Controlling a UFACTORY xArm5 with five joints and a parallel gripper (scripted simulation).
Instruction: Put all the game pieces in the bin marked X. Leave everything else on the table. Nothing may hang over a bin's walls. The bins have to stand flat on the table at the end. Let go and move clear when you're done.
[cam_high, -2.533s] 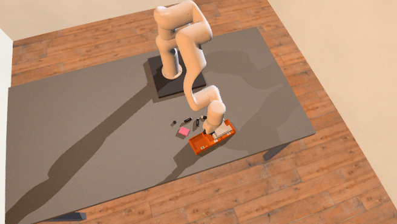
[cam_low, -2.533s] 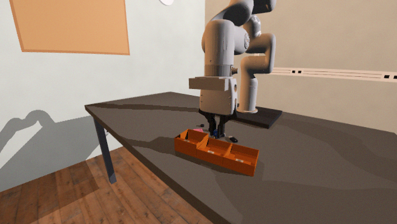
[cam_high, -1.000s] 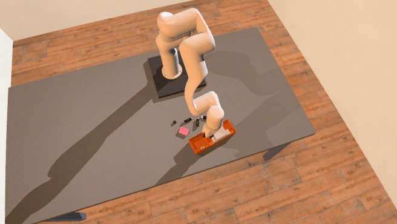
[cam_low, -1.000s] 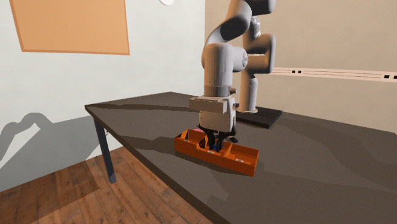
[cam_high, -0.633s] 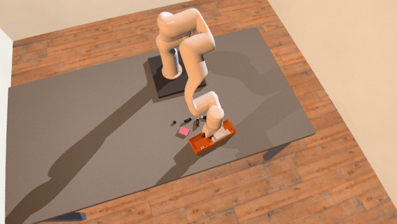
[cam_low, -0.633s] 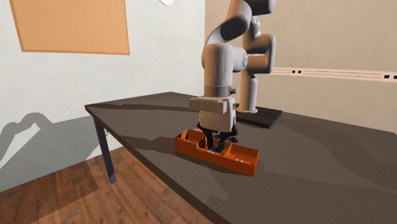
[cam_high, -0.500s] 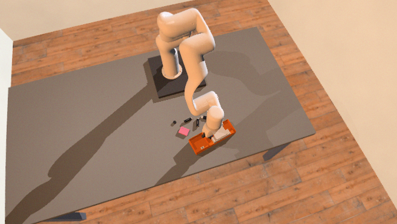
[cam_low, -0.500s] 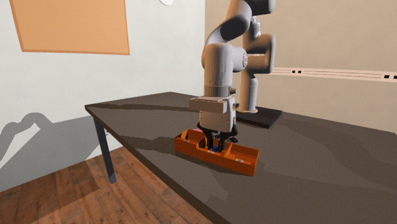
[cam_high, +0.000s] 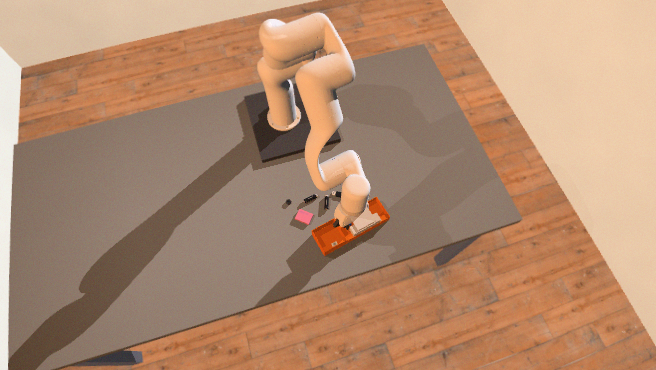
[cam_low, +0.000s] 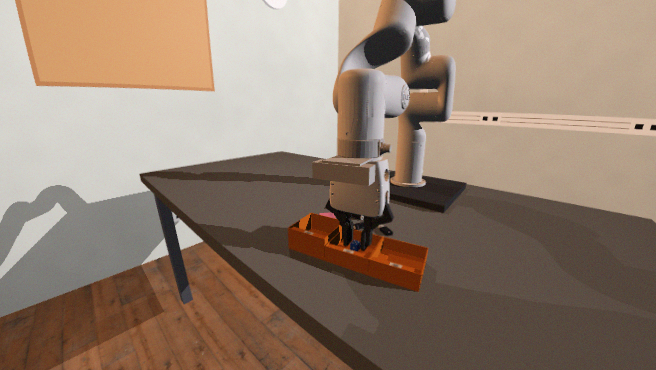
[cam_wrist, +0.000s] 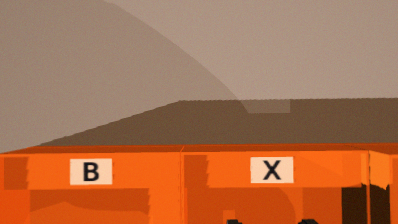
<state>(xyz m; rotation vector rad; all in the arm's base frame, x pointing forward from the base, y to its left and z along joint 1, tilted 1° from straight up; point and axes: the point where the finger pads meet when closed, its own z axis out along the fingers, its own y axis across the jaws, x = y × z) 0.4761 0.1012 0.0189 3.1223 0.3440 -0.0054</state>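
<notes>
Now: hand 2 cm above the three joined bins and 1 cm short of it. The rest, counted from my hand: blue die 2 cm below; flat pink piece 14 cm to the right, 7 cm behind, 3 cm below; black cylinder 13 cm behind, 10 cm to the right, 3 cm below.
</notes>
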